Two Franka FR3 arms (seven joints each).
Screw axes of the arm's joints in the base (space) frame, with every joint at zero. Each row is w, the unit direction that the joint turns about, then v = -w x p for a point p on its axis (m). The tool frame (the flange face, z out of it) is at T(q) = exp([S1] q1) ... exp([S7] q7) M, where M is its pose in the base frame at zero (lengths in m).
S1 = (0, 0, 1, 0, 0, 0)
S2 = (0, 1, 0, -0.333, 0, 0)
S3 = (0, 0, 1, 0, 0, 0)
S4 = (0, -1, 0, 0.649, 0, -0.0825)
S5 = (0, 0, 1, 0, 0, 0)
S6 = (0, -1, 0, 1.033, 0, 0)
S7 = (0, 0, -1, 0, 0.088, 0)
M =
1 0 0 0.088
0 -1 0 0
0 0 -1 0.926
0 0 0 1
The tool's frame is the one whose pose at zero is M.
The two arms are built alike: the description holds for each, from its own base.
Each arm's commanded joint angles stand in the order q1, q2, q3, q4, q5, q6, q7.
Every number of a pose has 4 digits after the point.
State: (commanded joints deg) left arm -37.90 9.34 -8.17 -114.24 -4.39 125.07 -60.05; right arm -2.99 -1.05 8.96 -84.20 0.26 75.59 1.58
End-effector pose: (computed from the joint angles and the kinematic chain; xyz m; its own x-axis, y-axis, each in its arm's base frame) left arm 0.4082 -0.4246 0.3842 0.9571 0.2828 -0.0626 0.2867 -0.9558 0.0652; right arm 0.5184 0.0557 0.6604 0.9883 0.0764 -0.1318 0.0773 -0.9970 0.0020
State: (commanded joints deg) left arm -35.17 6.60 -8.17 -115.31 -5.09 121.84 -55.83; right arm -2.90 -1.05 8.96 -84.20 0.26 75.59 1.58
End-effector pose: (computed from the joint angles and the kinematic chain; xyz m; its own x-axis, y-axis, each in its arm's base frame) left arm 0.4171 -0.3969 0.3982 0.9625 0.2601 -0.0773 0.2642 -0.9632 0.0493; right arm 0.5183 0.0565 0.6604 0.9882 0.0779 -0.1318 0.0789 -0.9969 0.0020
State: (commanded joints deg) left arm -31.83 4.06 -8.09 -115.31 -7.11 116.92 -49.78; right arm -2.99 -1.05 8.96 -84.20 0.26 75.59 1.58
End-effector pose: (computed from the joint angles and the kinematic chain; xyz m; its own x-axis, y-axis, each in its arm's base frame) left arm 0.4282 -0.3660 0.4161 0.9671 0.2247 -0.1194 0.2310 -0.9721 0.0412; right arm 0.5184 0.0557 0.6604 0.9883 0.0764 -0.1318 0.0773 -0.9970 0.0020
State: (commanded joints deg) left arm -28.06 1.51 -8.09 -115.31 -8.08 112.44 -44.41; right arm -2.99 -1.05 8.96 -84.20 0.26 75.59 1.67
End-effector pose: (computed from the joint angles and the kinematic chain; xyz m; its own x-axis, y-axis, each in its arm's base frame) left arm 0.4394 -0.3319 0.4344 0.9693 0.1967 -0.1473 0.2041 -0.9783 0.0365; right arm 0.5184 0.0557 0.6604 0.9885 0.0748 -0.1318 0.0757 -0.9971 0.0022
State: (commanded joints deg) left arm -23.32 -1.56 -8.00 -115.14 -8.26 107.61 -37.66; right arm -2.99 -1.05 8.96 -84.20 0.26 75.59 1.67
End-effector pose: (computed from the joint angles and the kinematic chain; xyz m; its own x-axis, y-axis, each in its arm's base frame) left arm 0.4516 -0.2880 0.4581 0.9742 0.1560 -0.1628 0.1639 -0.9858 0.0359; right arm 0.5184 0.0557 0.6604 0.9885 0.0748 -0.1318 0.0757 -0.9971 0.0022
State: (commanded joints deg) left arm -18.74 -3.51 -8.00 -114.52 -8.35 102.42 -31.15; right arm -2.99 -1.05 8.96 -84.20 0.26 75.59 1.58
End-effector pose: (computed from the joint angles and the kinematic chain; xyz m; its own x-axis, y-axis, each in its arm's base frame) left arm 0.4605 -0.2471 0.4743 0.9740 0.1144 -0.1957 0.1226 -0.9920 0.0302; right arm 0.5184 0.0557 0.6604 0.9883 0.0764 -0.1318 0.0773 -0.9970 0.0020
